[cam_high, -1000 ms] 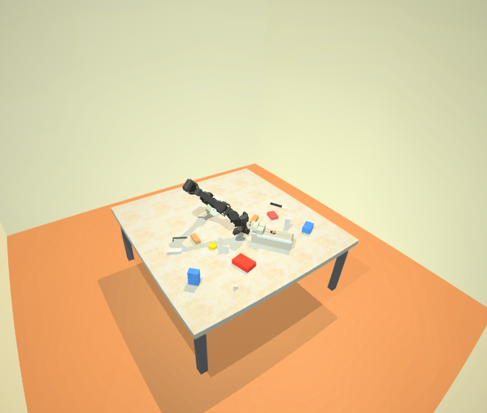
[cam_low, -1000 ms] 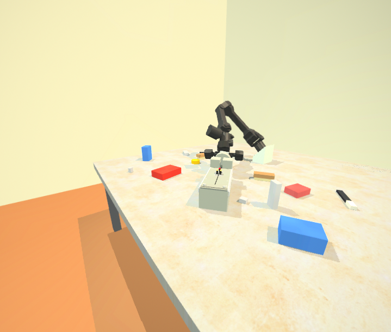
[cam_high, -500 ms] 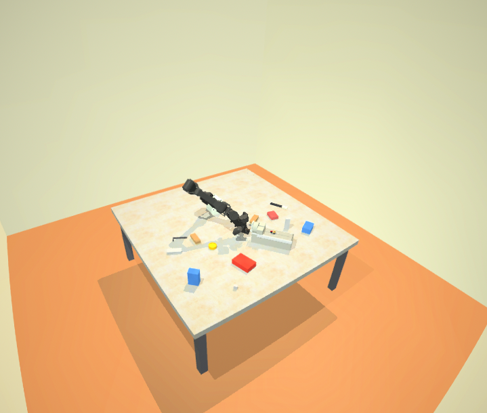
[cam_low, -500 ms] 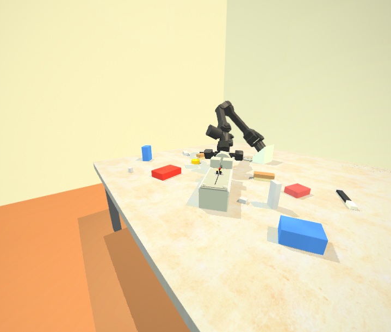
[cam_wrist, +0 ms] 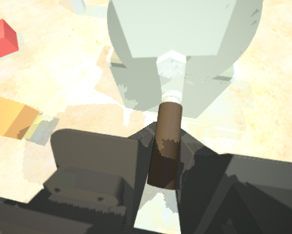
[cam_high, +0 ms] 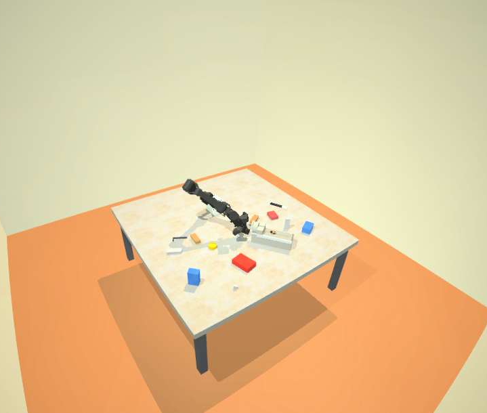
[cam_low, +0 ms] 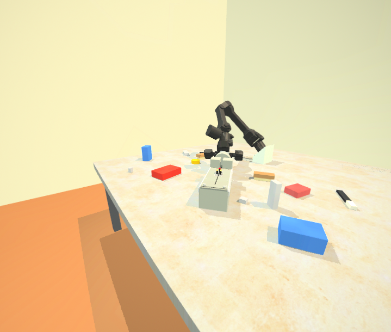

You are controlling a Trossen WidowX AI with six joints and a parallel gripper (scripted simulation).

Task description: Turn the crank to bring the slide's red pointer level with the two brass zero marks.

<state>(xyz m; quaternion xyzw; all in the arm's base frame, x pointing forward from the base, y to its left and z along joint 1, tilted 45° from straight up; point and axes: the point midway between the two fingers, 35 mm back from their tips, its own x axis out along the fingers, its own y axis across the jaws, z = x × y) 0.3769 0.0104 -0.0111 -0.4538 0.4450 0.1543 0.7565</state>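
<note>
Now: gripper tip 30 mm below the brown crank handle, 10 mm to the left of it and 10 mm past it. From my gripper tip the other things lie so: red pointer 110 mm ahead, 90 mm to the left, 50 mm above; then crank 40 mm above; then yellow disc 250 mm to the right, 40 mm behind, 20 mm below.
</note>
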